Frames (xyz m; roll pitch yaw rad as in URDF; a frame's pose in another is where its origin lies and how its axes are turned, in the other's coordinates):
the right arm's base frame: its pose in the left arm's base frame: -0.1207 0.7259 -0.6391 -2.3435 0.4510 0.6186
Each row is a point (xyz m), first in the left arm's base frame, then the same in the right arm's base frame.
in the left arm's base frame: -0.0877 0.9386 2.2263
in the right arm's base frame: -1.1137 -2.0010 -1.7356
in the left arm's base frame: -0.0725 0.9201 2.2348
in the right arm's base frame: -1.1159 -1.9904 -1.7585
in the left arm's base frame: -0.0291 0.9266 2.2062
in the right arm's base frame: -1.0683 -1.9703 -1.7667
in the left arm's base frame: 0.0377 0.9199 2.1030
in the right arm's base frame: -0.9778 -1.8887 -1.7489
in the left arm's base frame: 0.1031 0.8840 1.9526
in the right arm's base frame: -0.8830 -1.7550 -1.7124
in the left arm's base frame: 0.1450 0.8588 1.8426
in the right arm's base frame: -0.8175 -1.6589 -1.6813
